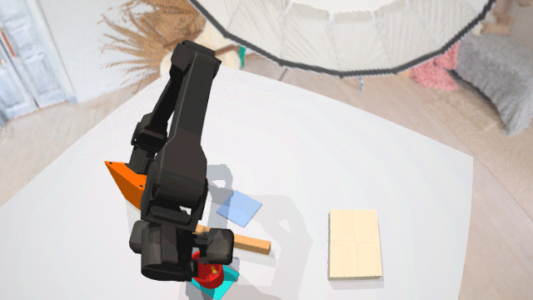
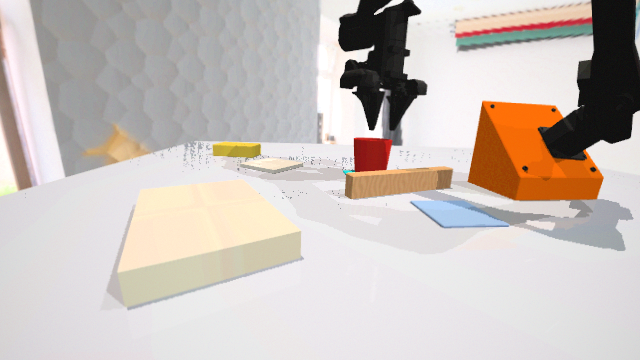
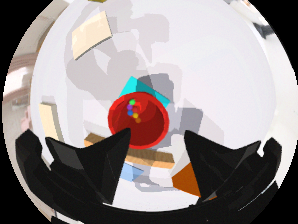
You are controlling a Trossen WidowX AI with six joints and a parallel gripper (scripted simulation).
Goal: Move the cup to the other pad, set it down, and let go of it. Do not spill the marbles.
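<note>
Now: the red cup 2 cm ahead of my gripper tip, 1 cm to the left of it and 5 cm below it. Also, from my gripper tip: cyan pad (3 cm ahead, 1 cm to the left, 10 cm below); wooden bar (1 cm behind, 11 cm to the left, 8 cm below); light blue pad (4 cm behind, 20 cm to the left, 10 cm below).
</note>
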